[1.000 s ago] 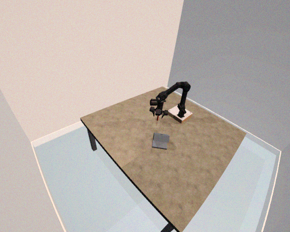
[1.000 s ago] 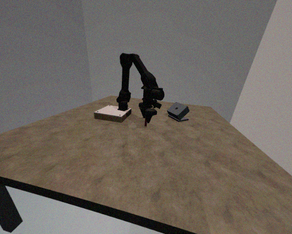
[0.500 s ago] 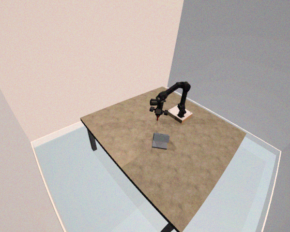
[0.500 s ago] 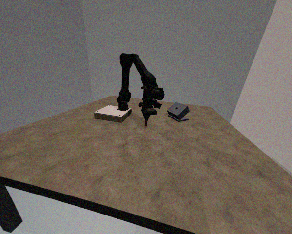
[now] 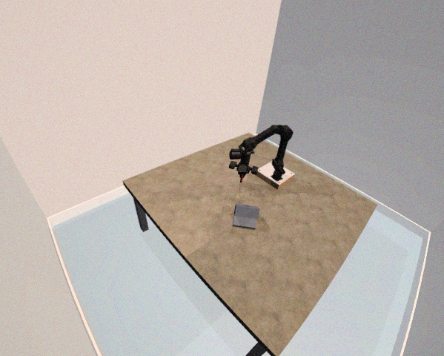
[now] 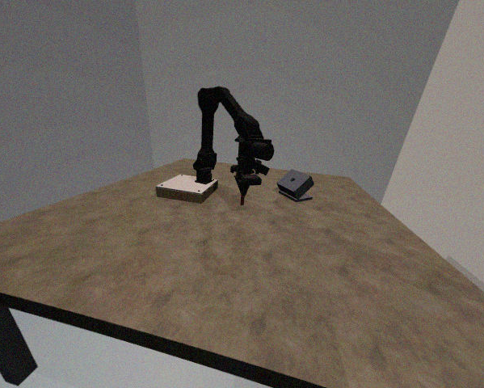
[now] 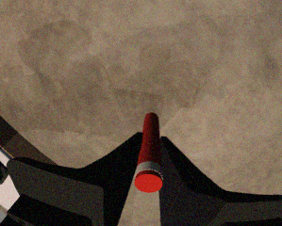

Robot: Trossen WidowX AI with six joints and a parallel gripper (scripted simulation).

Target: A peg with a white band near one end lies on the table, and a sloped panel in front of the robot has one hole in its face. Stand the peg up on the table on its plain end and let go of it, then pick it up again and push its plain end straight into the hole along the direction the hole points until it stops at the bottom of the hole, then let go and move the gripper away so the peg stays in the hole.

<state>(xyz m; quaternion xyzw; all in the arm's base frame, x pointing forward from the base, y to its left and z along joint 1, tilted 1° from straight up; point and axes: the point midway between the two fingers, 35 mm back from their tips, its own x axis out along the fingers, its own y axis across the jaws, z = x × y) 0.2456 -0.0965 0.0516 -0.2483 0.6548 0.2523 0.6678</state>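
The grey sloped panel lies 160 mm ahead of my gripper tip, 260 mm to the left of it and 10 mm above it. Round my gripper tip: red peg: 20 mm above.
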